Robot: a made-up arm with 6 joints. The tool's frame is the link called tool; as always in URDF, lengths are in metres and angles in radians. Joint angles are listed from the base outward.
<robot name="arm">
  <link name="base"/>
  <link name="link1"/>
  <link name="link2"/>
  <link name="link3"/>
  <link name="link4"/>
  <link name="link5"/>
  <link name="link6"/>
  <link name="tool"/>
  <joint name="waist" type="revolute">
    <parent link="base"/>
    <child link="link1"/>
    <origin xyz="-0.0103 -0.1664 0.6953"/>
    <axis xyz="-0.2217 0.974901 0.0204"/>
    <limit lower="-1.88" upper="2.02"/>
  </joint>
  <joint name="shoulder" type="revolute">
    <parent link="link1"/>
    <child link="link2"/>
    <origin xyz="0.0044 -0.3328 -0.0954"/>
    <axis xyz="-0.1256 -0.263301 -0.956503"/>
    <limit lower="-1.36" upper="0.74"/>
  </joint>
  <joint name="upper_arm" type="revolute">
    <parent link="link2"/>
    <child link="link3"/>
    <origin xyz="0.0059 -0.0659 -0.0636"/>
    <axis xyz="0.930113 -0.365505 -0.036"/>
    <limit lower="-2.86" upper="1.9"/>
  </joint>
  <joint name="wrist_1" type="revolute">
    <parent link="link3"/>
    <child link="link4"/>
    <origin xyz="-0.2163 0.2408 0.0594"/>
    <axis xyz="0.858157 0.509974 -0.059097"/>
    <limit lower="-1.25" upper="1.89"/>
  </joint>
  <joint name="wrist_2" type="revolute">
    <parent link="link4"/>
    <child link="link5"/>
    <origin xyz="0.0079 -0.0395 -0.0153"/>
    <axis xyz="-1 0 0"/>
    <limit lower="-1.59" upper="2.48"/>
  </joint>
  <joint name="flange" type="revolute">
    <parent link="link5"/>
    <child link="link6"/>
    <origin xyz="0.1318 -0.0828 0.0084"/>
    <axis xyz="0 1 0"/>
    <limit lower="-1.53" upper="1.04"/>
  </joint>
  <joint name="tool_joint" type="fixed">
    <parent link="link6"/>
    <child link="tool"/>
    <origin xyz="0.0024 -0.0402 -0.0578"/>
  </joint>
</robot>
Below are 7 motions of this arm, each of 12 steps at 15 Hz.
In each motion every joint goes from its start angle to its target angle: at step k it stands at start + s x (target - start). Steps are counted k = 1, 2, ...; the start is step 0. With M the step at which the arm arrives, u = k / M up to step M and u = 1 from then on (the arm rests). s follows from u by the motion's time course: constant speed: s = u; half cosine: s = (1 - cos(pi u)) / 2; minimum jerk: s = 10 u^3 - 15 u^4 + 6 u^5.
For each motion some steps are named. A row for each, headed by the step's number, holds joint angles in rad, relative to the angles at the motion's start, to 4 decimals.
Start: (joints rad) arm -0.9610 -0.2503 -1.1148 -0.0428 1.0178 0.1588
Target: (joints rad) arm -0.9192 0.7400 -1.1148 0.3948 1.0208 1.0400
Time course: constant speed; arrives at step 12
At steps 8, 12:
8: 0.0279 0.6602 0.0000 0.2917 0.0020 0.5875
12: 0.0418 0.9903 0.0000 0.4376 0.0030 0.8812

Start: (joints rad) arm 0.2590 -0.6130 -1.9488 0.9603 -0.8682 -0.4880
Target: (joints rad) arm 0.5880 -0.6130 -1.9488 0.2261 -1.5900 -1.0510
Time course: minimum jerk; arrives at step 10
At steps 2, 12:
2: 0.0191 0.0000 0.0000 -0.0425 -0.0418 -0.0326
12: 0.3290 0.0000 0.0000 -0.7342 -0.7218 -0.5630

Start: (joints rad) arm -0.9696 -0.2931 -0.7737 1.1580 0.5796 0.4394
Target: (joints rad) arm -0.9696 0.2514 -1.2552 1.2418 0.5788 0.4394
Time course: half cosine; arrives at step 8
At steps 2, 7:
2: 0.0000 0.0797 -0.0705 0.0123 -0.0001 0.0000
7: 0.0000 0.5238 -0.4632 0.0806 -0.0008 0.0000

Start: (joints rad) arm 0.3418 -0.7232 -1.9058 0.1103 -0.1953 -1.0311
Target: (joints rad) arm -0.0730 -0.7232 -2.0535 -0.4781 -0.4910 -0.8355
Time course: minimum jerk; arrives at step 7
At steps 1, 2, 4, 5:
1: -0.0096 0.0000 -0.0034 -0.0137 -0.0069 0.0046
2: -0.0600 0.0000 -0.0214 -0.0851 -0.0428 0.0283
4: -0.2622 0.0000 -0.0934 -0.3719 -0.1869 0.1236
5: -0.3548 0.0000 -0.1263 -0.5033 -0.2529 0.1673

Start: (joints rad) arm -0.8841 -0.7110 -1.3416 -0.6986 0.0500 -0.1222
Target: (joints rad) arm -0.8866 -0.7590 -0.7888 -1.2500 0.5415 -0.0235
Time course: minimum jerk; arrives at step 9
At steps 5, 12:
5: -0.0015 -0.0290 0.3335 -0.3327 0.2965 0.0595
12: -0.0025 -0.0480 0.5528 -0.5514 0.4915 0.0987

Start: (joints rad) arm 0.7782 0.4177 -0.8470 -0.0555 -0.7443 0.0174
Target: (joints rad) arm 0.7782 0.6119 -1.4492 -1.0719 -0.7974 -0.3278
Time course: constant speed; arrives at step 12
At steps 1, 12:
1: 0.0000 0.0162 -0.0502 -0.0847 -0.0044 -0.0288
12: 0.0000 0.1942 -0.6022 -1.0164 -0.0531 -0.3452

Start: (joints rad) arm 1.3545 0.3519 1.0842 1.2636 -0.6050 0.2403
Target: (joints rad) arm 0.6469 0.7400 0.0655 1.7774 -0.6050 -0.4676
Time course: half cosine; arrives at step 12
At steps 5, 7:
5: -0.2622 0.1438 -0.3775 0.1904 0.0000 -0.2623
7: -0.4454 0.2443 -0.6412 0.3234 0.0000 -0.4456

